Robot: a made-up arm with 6 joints.
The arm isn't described. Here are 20 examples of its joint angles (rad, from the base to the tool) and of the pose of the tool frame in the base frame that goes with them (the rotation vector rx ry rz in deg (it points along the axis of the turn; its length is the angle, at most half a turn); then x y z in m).
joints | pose
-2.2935 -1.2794 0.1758 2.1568 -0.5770 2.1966 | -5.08 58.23 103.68 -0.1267 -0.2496 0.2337
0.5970 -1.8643 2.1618 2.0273 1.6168 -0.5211 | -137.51 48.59 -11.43 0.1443 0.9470 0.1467
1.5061 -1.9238 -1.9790 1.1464 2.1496 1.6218 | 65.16 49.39 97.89 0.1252 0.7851 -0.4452
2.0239 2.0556 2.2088 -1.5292 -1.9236 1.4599 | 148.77 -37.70 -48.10 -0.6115 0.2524 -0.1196
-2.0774 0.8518 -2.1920 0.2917 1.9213 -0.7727 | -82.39 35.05 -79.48 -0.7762 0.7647 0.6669
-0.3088 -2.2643 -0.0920 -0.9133 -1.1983 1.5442 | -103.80 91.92 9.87 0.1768 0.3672 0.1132
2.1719 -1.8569 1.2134 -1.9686 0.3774 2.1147 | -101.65 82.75 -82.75 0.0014 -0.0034 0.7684
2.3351 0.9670 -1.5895 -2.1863 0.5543 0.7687 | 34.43 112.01 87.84 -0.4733 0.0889 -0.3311
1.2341 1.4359 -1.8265 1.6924 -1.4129 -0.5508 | -115.16 44.13 -34.85 -0.5720 -0.2037 0.6981
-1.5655 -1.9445 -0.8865 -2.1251 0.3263 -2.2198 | 15.29 93.52 -7.84 -0.4697 -0.4921 0.2687
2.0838 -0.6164 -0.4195 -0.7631 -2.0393 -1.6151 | -98.59 93.77 -39.52 -0.2237 -0.0667 0.8811
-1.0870 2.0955 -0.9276 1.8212 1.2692 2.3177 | 3.97 -94.86 37.45 -0.0066 0.0082 0.7328
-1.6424 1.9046 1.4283 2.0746 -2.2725 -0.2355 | -50.54 -46.79 118.02 -0.0497 0.6758 0.4201
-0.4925 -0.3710 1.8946 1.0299 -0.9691 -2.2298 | -32.24 141.42 -100.36 -0.6171 -0.2533 0.0516
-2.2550 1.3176 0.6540 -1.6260 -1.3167 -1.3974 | -76.09 -18.71 -85.69 -0.9625 0.0563 0.1339
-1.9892 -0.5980 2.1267 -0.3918 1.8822 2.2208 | 43.09 -83.52 7.55 0.0067 -1.0229 0.2625
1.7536 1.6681 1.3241 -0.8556 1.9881 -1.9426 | -84.14 43.68 -54.98 -0.9420 -0.0462 0.9645
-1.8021 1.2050 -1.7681 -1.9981 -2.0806 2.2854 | 46.29 34.83 25.14 -0.4487 -0.4101 -0.1459
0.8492 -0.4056 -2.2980 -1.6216 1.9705 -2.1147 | -52.00 123.83 97.30 0.0938 -0.0368 -0.4104
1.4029 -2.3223 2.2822 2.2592 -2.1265 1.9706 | 45.46 -36.18 -139.35 -0.1611 0.7470 0.1336
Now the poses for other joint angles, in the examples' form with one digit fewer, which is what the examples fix.
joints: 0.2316 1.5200 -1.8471 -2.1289 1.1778 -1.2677
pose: -7.5 -75.1 0.0 -0.718 -0.599 0.059
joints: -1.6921 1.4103 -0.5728 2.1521 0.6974 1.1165
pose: 4.0 -13.8 59.6 -0.149 0.212 0.368
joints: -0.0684 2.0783 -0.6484 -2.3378 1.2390 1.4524
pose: -86.2 140.0 31.6 0.005 -0.285 0.038
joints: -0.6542 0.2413 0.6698 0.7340 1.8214 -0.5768
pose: -173.5 -1.7 28.3 -1.127 0.787 -0.136
